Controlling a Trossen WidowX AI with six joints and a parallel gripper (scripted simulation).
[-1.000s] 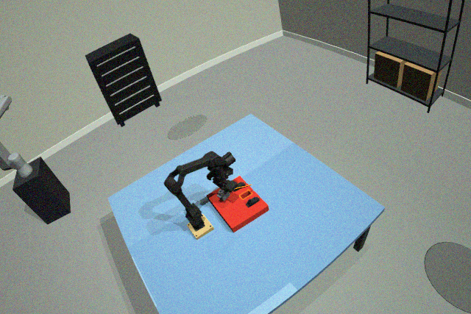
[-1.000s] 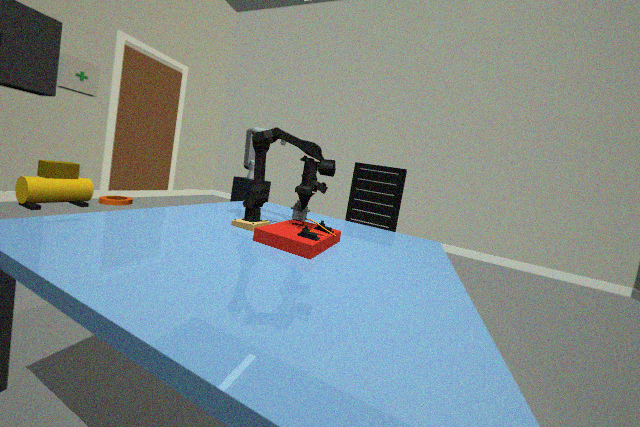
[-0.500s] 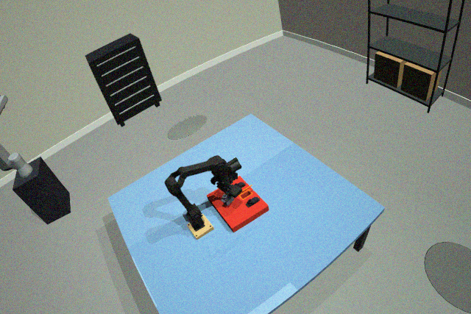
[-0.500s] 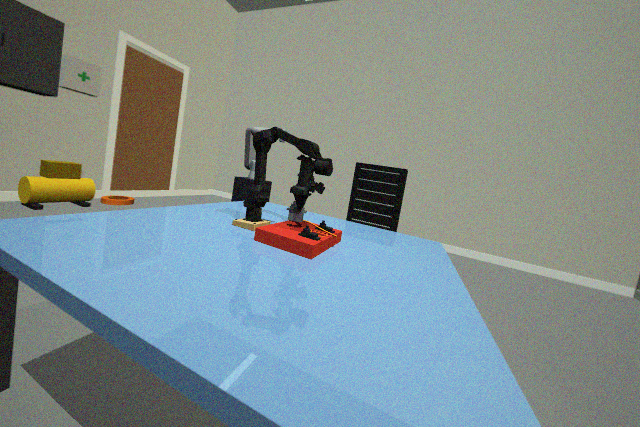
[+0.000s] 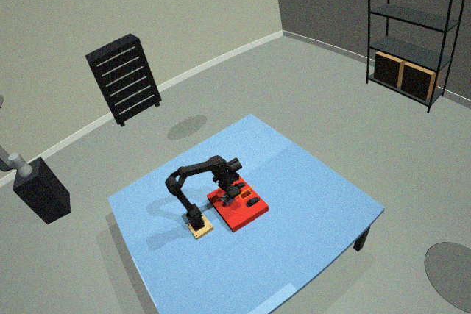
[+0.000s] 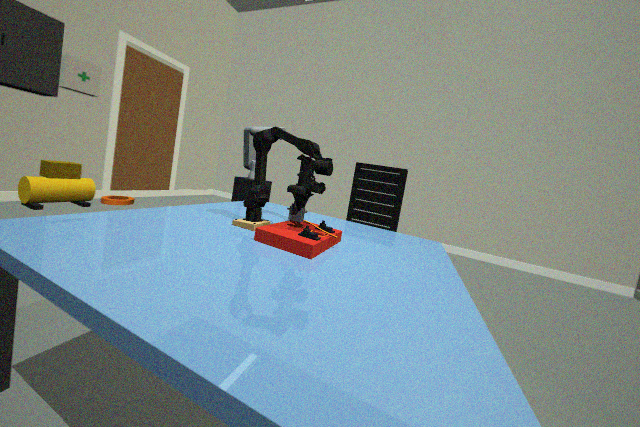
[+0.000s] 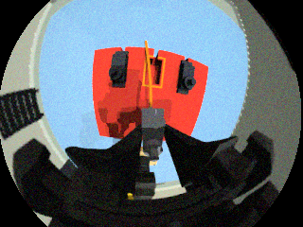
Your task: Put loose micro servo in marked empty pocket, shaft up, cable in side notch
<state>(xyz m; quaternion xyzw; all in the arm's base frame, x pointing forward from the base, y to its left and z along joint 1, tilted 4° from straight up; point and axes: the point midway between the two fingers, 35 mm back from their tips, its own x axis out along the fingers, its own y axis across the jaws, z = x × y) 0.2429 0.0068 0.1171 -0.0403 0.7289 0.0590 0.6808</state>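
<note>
My gripper tip is 20 mm past the red deck and 100 mm above it.
</note>
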